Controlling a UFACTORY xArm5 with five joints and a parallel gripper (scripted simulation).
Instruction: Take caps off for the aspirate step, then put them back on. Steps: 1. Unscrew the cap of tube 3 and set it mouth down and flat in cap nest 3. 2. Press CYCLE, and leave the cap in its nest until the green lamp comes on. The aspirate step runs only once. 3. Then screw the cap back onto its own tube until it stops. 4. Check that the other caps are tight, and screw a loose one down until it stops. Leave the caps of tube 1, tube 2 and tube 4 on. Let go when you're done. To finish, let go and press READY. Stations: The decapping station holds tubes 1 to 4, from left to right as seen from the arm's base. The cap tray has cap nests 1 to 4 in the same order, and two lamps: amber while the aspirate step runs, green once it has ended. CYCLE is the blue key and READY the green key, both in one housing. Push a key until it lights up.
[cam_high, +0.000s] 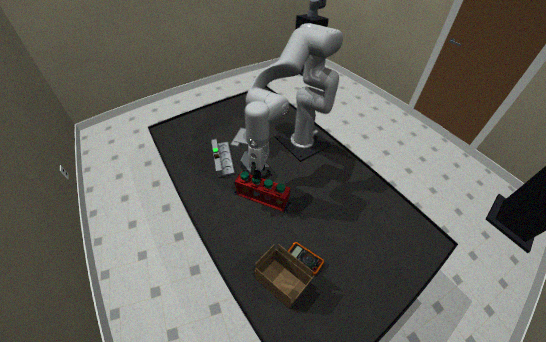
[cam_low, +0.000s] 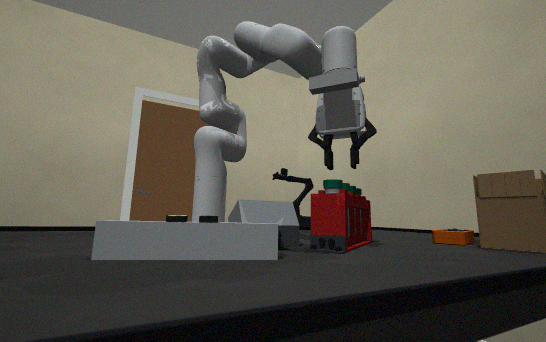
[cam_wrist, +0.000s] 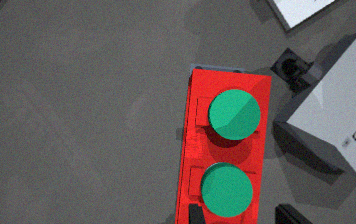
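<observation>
Right now the green READY key is 10 cm behind my hand, 16 cm to the right of it and 11 cm below it. Also, from my hand: grey key housing 8 cm behind, 14 cm to the right, 12 cm below; blue CYCLE key 9 cm behind, 12 cm to the right, 11 cm below; orange meter 3 cm ahead, 33 cm to the left, 16 cm below.
</observation>
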